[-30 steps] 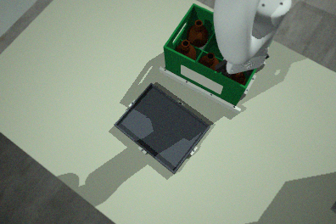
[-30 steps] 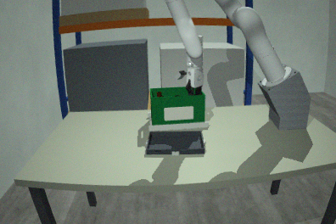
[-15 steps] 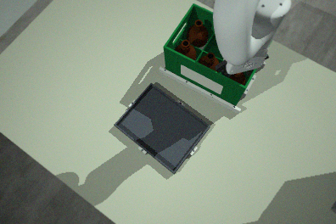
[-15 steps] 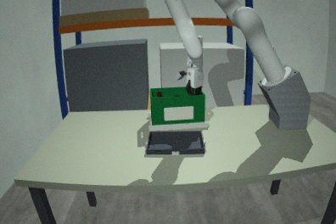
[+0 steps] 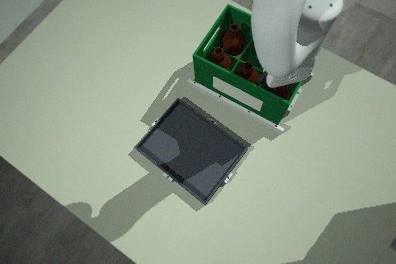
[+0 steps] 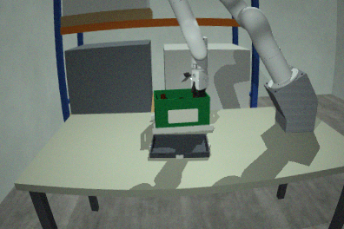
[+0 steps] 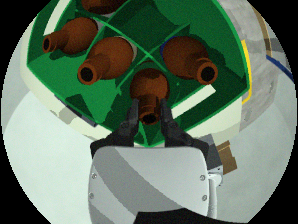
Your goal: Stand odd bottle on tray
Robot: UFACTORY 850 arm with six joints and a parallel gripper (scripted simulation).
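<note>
My gripper is now 80 mm short of the green crate, 60 mm to the left of it and 70 mm above it. Also, from my hand: dark grey tray 160 mm ahead, 200 mm to the left, 150 mm below.
</note>
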